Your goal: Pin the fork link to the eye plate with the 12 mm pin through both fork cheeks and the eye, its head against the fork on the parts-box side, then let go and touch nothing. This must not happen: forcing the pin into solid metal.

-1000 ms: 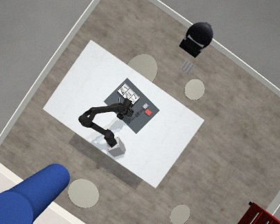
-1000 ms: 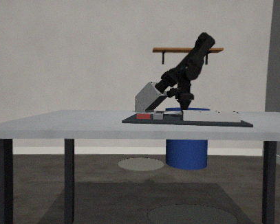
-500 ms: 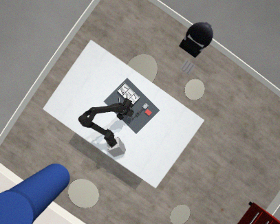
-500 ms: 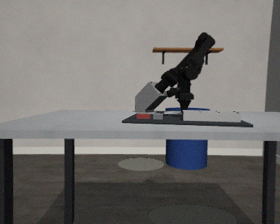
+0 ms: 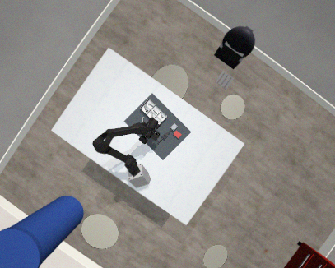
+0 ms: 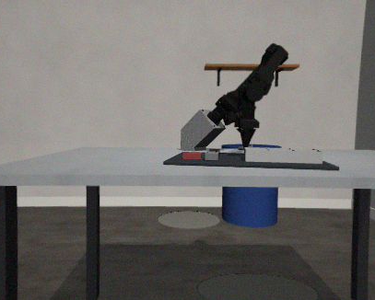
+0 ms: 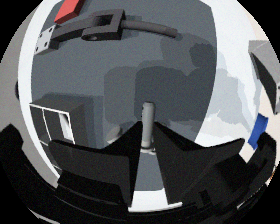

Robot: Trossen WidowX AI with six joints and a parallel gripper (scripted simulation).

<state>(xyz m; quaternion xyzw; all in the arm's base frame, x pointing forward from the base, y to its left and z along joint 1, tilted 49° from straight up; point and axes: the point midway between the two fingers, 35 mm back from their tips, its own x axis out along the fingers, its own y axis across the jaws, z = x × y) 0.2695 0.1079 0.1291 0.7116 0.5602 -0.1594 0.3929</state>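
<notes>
My gripper is now 100 mm short of the eye plate, 90 mm to the left of it and 50 mm above it. Also, from my hand: grey pin (30 mm below); dark mat (70 mm ahead, 10 mm to the left, 60 mm below); fork link (60 mm ahead, 100 mm to the right, 50 mm below).
</notes>
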